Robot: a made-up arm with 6 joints.
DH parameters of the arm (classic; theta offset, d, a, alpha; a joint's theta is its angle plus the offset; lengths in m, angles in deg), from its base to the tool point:
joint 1: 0 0.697 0.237 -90
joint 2: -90 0 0.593 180
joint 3: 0 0 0.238 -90
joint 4: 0 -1.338 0 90
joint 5: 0 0 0 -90
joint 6: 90 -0.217 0 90
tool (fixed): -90 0 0 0
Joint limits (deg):
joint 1: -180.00..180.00
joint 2: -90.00..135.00
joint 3: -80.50..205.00
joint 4: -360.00..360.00
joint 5: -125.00..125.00
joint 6: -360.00..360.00
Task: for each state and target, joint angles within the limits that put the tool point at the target. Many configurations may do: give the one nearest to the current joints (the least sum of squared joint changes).
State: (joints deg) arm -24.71 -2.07 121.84 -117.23 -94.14 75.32
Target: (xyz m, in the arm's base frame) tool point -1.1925 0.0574 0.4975
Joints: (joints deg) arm 5.55 -29.01 167.78 -125.46 -102.78 75.32
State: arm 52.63 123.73 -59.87 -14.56 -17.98 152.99
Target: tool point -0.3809 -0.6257 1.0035
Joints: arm 59.25 135.00 -80.27 -14.47 -7.83 152.99
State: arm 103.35 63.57 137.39 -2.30 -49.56 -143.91
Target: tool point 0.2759 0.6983 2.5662
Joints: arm 69.38 50.71 135.32 4.60 -44.71 -143.91
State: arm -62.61 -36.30 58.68 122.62 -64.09 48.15
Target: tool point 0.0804 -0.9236 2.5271
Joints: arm -74.21 -9.64 35.47 118.23 -65.54 48.15
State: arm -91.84 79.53 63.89 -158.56 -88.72 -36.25
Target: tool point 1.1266 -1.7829 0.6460
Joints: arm -60.23 74.05 46.40 -152.23 -113.74 -36.25
